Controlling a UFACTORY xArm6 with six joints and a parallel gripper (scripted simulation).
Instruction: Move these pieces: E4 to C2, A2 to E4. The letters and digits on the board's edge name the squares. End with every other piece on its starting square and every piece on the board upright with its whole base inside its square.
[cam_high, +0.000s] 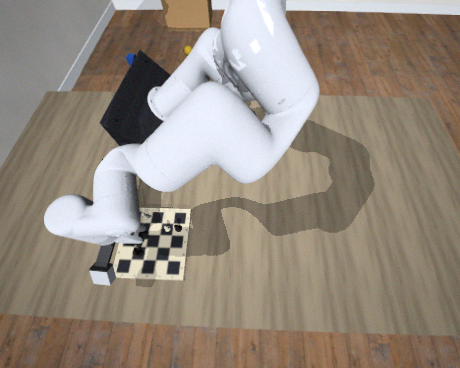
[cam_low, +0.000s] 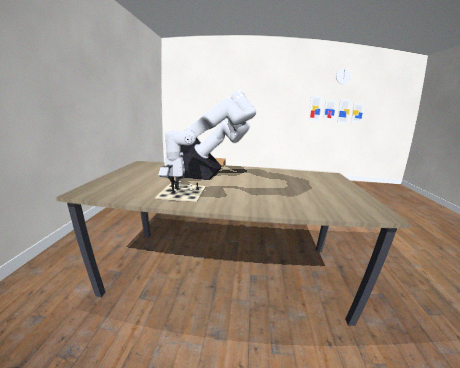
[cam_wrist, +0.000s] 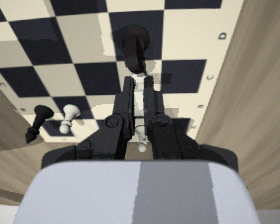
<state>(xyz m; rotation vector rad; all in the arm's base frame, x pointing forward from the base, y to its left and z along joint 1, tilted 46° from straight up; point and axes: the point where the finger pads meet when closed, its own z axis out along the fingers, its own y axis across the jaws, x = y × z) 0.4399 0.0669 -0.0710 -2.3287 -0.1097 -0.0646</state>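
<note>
The black piece lies 40 mm ahead of my hand and 20 mm below it. From my hand the other things lie so: black pawn 50 mm behind, 110 mm to the left, 10 mm below; chessboard 40 mm to the left, 40 mm below.
</note>
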